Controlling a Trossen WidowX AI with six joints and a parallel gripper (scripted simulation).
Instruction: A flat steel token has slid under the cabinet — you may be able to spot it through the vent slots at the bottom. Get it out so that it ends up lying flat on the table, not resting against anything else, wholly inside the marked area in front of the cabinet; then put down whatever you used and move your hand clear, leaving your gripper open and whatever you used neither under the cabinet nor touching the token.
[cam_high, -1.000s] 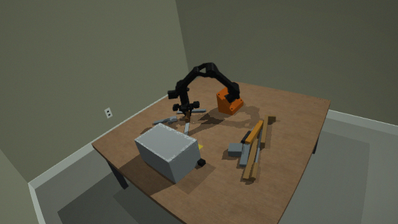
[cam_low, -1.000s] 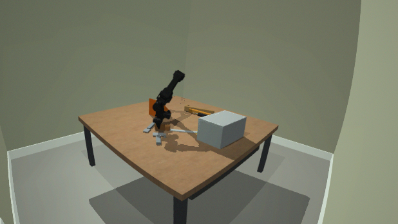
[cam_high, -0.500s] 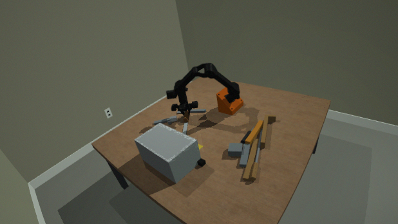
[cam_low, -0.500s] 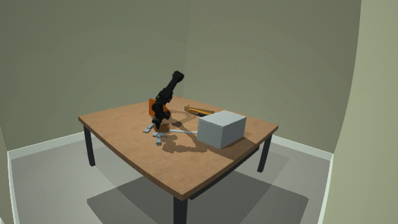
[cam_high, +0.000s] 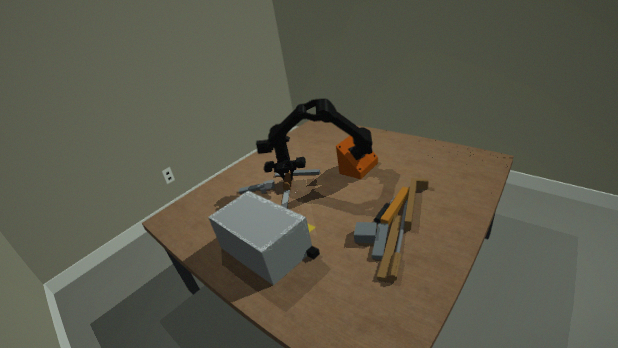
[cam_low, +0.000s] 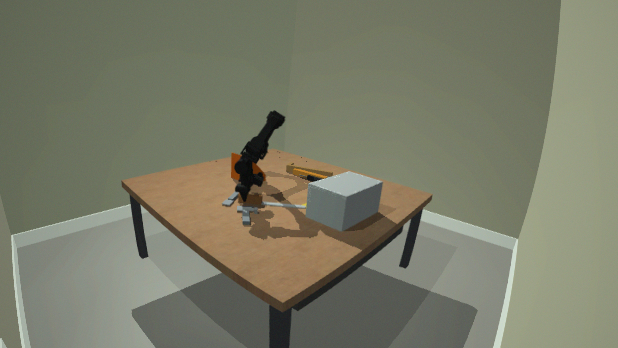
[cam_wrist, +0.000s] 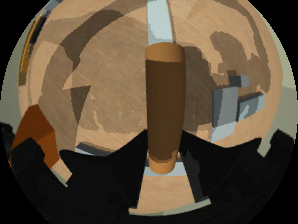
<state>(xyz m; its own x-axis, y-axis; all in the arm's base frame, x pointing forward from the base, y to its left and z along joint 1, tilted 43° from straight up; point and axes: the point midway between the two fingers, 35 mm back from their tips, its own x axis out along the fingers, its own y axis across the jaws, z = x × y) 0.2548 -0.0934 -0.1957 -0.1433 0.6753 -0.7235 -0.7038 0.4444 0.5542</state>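
Right now my gripper tip is 110 mm short of the grey t-piece and 70 mm to the left of it. Also, from my gripper tip: grey block (520 mm to the left, 70 mm ahead, 10 mm above); wooden stick (630 mm to the left, 60 mm ahead); orange bar (520 mm to the left, 110 mm behind, 10 mm above).
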